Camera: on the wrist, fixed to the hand. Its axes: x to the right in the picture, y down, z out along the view.
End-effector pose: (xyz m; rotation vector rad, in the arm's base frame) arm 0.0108 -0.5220 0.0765 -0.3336 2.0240 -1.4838
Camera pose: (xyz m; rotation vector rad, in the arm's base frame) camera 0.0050 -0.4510 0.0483 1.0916 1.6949 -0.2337
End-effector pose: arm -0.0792 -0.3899 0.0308 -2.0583 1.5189 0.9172
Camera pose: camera -0.1170 -0.4253 0.0873 0.5052 -2.4357 -1.0664
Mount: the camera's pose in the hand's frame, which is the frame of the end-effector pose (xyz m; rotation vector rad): -0.0239 0.0497 -0.0532 -0.2642 0.1743 1.5686
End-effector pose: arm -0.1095 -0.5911 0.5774 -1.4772 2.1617 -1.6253
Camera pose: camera -0.1576 -0.5372 0.5517 0.5281 2.3867 -0.8059
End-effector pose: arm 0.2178 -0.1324 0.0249 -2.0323 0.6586 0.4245
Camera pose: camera 0.1708 -0.1925 0.0314 -1.3618 2.3413 1.2343
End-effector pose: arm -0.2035 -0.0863 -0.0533 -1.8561 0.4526 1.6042
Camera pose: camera -0.1996 -0.1615 -0.0391 1.2072 -1.5060 -1.6250
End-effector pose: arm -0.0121 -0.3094 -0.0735 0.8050 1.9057 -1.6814
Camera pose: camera 0.0414 -0.2558 -0.0852 1.6696 0.8631 -0.3655
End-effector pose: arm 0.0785 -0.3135 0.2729 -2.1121 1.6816 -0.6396
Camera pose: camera 0.0042 -0.3015 0.2872 -0.3050 2.8209 -0.0501
